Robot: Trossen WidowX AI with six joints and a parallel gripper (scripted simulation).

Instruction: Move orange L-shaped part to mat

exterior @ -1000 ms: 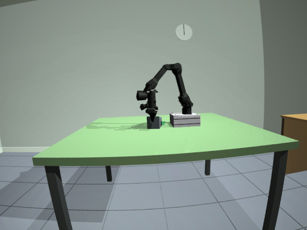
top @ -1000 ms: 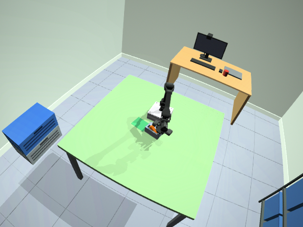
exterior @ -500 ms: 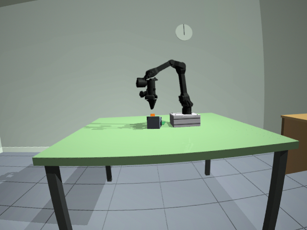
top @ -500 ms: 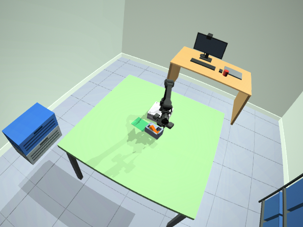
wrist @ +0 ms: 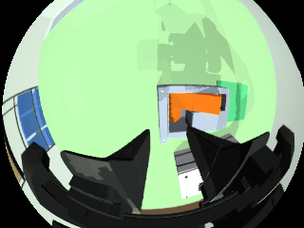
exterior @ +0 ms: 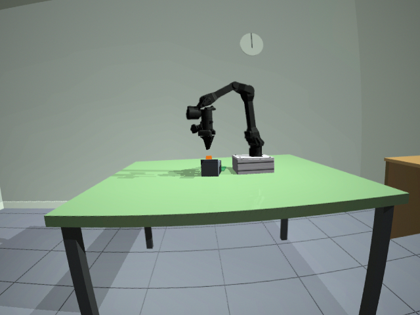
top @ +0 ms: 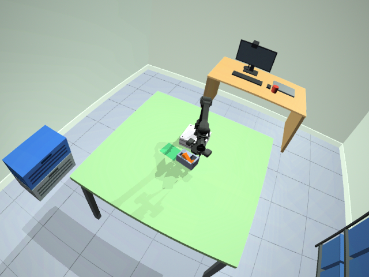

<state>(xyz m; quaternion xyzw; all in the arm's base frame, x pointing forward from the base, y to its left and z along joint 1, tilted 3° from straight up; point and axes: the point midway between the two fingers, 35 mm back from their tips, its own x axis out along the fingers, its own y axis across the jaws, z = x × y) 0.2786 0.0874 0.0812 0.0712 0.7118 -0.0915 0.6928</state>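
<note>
The orange L-shaped part is 10 mm behind my gripper tip, 40 mm to the right of it and 100 mm below it. Round my gripper tip: green mat 60 mm behind, 220 mm to the right, 160 mm below.
</note>
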